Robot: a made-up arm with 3 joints.
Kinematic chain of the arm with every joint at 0, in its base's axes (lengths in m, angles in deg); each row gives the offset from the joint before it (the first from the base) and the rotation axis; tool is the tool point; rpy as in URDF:
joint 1: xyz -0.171 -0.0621 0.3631 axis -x
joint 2: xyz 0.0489 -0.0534 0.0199 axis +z
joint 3: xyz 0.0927 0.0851 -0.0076 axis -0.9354 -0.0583 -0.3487
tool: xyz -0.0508 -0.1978 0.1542 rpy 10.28 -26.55 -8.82
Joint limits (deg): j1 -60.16..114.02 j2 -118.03..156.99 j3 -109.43..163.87
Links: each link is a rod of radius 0.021 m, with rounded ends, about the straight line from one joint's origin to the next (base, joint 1, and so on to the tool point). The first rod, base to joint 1, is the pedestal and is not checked.
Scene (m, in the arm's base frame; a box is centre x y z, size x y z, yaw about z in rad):
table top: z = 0
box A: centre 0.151 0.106 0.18 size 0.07 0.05 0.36 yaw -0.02
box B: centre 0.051 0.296 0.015 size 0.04 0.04 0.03 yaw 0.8
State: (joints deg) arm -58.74 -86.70 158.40
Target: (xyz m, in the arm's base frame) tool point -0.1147 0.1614 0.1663
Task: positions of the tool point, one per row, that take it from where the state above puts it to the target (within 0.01 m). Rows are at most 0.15 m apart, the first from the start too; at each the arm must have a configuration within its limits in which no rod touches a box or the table.
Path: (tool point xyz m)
1: 0.2244 -0.0564 0.2952
2: 0.2127 -0.0091 0.3645
3: 0.1772 0.0559 0.4088
4: 0.1209 0.1242 0.4237
5: 0.0483 0.1818 0.4120
6: -0.0034 0.2105 0.3294
7: -0.0590 0.2032 0.2429
8: -0.1147 0.1614 0.1663

